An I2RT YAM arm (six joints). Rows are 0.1 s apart.
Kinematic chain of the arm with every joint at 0, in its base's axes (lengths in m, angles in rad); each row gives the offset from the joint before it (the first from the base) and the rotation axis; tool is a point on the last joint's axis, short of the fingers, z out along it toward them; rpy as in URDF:
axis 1: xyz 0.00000 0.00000 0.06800 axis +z
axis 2: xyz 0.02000 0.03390 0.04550 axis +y
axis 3: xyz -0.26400 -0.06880 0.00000 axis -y
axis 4: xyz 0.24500 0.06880 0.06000 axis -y
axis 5: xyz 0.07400 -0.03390 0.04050 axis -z
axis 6: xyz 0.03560 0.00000 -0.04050 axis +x
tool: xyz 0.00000 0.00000 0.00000 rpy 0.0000 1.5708 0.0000
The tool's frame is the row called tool.
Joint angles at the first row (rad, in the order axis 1, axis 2, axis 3, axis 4, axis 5, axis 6):
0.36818 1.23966 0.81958 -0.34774 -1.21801 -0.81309
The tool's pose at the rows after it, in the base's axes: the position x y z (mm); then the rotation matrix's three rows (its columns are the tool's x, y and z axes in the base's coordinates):
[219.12 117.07 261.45], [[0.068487 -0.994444 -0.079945], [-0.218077 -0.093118 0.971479], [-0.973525 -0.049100 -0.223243]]
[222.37 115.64 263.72], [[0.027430 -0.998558 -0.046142], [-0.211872 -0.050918 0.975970], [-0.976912 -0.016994 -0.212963]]
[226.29 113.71 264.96], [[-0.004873 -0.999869 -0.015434], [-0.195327 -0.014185 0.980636], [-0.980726 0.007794 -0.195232]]
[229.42 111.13 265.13], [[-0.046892 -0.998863 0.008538], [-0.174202 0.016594 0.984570], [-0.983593 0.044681 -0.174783]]
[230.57 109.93 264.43], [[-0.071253 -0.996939 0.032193], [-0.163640 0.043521 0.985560], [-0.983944 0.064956 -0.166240]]
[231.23 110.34 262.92], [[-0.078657 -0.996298 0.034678], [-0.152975 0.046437 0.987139], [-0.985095 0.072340 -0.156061]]
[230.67 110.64 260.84], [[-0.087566 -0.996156 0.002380], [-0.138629 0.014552 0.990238], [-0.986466 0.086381 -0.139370]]
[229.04 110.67 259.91], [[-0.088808 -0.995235 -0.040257], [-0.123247 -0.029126 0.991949], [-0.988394 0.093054 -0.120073]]
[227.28 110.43 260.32], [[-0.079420 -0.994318 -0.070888], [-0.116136 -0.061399 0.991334], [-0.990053 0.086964 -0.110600]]
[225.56 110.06 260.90], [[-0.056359 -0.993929 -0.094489], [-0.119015 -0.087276 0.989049], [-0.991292 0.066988 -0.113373]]
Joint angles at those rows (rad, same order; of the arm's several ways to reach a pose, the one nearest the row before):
0.35580 1.23171 0.81124 -0.28247 -1.21821 -0.72220
0.34655 1.22606 0.79976 -0.21026 -1.20440 -0.62147
0.33434 1.22493 0.78413 -0.12531 -1.19824 -0.52649
0.32060 1.22430 0.76494 -0.04269 -1.19910 -0.42739
0.31534 1.22130 0.74749 0.01468 -1.18628 -0.36378
0.31600 1.22430 0.73396 0.05972 -1.18763 -0.32945
0.31599 1.22972 0.72421 0.08299 -1.22402 -0.31269
0.31601 1.23098 0.71723 0.09533 -1.27081 -0.30785
0.31601 1.22839 0.71928 0.07841 -1.30270 -0.32945
0.31601 1.22675 0.73457 0.01180 -1.32294 -0.40030

